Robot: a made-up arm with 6 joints.
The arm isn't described. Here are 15 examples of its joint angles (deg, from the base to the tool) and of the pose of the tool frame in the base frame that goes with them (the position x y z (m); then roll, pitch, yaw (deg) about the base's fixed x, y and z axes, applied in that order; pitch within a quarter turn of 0, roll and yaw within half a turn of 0).
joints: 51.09 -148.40 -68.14 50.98 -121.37 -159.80
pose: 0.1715 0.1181 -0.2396 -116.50 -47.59 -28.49
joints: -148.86 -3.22 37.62 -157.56 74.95 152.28
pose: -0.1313 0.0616 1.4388 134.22 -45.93 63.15
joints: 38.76 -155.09 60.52 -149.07 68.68 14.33
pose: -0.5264 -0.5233 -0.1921 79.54 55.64 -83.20
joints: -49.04 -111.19 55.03 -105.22 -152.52 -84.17
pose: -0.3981 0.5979 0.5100 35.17 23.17 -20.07
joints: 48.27 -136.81 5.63 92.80 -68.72 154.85
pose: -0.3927 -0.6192 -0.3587 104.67 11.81 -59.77
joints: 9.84 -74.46 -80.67 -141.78 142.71 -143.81
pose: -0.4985 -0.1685 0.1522 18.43 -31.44 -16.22
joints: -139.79 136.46 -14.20 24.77 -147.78 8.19
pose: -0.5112 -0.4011 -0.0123 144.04 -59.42 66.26
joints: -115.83 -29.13 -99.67 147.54 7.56 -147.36
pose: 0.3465 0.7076 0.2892 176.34 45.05 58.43
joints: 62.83 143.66 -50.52 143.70 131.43 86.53
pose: 0.2502 0.6599 0.1927 136.79 -39.76 -152.44
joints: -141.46 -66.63 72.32 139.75 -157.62 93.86
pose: 0.2494 0.2811 0.9787 -97.86 71.61 167.30
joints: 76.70 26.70 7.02 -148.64 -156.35 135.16
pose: 0.0967 0.4889 1.1150 64.35 72.19 -146.34
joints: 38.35 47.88 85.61 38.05 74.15 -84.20
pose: 0.4320 0.5704 0.2380 54.33 47.52 156.95
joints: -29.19 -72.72 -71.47 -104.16 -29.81 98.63
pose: -0.7279 0.4975 -0.0260 145.72 39.23 112.32
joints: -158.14 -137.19 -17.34 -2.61 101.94 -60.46
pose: 0.6834 0.2562 -0.2836 118.13 -37.38 25.07
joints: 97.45 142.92 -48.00 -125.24 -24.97 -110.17
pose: -0.1413 0.9895 -0.0359 129.04 18.69 118.79
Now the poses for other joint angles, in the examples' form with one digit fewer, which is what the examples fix.
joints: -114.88 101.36 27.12 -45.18 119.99 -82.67
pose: -0.352 -0.562 -0.042 131.6 9.6 103.7
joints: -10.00 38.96 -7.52 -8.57 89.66 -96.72
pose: 0.730 -0.066 1.156 -101.9 30.7 -20.0
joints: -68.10 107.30 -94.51 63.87 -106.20 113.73
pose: 0.066 -0.418 0.866 -77.9 10.3 173.1
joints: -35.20 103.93 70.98 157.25 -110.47 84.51
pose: 0.252 -0.211 -0.181 86.6 -15.8 166.9
